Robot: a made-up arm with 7 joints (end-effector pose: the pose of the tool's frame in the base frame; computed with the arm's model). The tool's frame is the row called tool. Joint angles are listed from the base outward.
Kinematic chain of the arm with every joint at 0, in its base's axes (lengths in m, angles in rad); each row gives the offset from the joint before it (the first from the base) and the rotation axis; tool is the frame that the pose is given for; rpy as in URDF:
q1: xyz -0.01 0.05 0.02 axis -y
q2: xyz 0 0.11 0.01 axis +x
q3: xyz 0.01 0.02 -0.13 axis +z
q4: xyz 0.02 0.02 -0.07 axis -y
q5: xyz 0 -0.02 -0.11 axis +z
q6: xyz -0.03 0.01 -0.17 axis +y
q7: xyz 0.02 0.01 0 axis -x
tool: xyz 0 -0.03 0.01 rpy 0.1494 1.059 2.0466
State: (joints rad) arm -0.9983 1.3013 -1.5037 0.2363 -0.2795 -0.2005 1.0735
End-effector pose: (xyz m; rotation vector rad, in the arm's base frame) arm -0.1186 0.5737 -0.0891 -1.5613 -2.5467 -0.8122
Working (the frame after each row of the table, in the pose's form):
after q1: -0.0100 0.0500 0.0200 0.0000 0.9983 0.0000
after q2: -0.0016 0.1600 0.0254 1.1853 0.8489 -0.6462
after q3: -0.0091 0.2906 0.0087 0.3385 1.6923 -1.8176
after q4: -0.0283 0.3532 -0.0290 0.1177 1.5284 -1.7808
after q5: -0.0840 0.4490 -0.0432 -0.1012 1.6070 -1.9961
after q6: -0.1229 0.6107 -0.0907 -0.2919 1.4793 -1.9195
after q7: -0.1338 0.5969 -0.1043 -0.7455 2.3756 -0.9418

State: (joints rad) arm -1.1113 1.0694 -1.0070 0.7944 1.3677 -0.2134 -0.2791
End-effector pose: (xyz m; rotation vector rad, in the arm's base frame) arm -0.2522 0.4143 -0.2314 -0.1044 0.5178 1.9225
Working (the frame after each row of the table, in the pose's form):
after q1: -0.0100 0.0500 0.0200 0.0000 1.1113 0.0000
after q2: -0.0010 0.1600 0.0244 0.9529 0.9990 -0.5917
after q3: -0.0369 0.2836 -0.0045 0.3857 1.4599 -1.4158
after q4: -0.0597 0.3420 -0.0465 -0.1773 0.8040 -1.3433
after q5: -0.1423 0.3726 -0.1154 0.3415 0.6778 -0.0467
after q6: -0.2674 0.4352 -0.2171 0.3312 0.4665 -0.0819
after q7: -0.2480 0.4445 -0.2232 0.6050 0.4555 -0.1476

